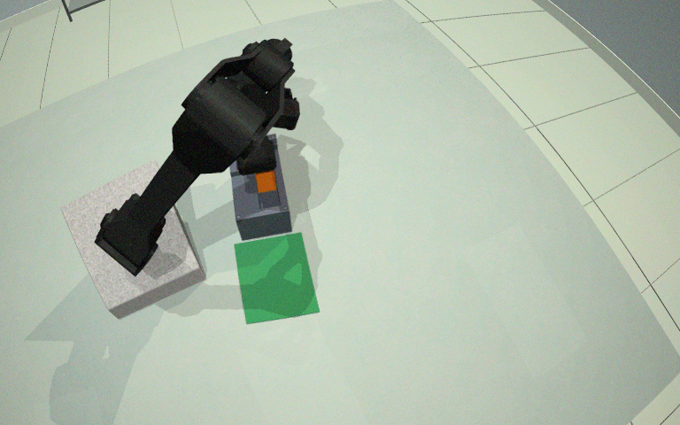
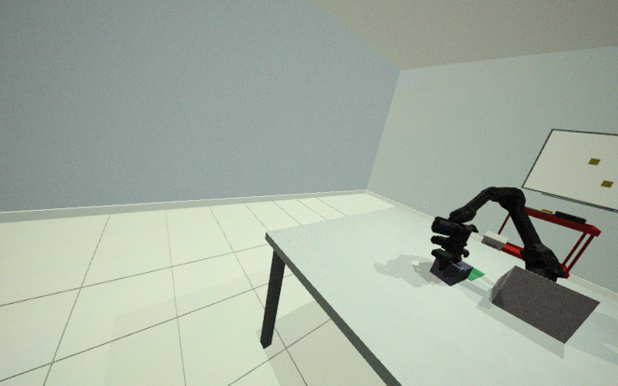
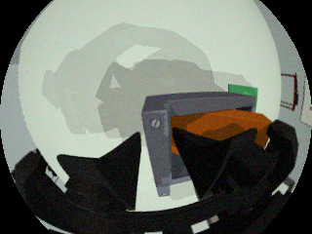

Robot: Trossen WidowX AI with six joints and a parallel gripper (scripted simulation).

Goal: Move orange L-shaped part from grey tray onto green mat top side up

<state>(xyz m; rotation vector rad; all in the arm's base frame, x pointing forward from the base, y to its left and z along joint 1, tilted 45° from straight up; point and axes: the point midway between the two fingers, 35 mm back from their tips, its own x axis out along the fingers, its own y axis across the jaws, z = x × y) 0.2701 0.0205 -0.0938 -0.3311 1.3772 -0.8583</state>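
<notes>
My gripper tip is now 20 mm past the orange L-shaped part, 50 mm to the left of it and 10 mm below it.
</notes>
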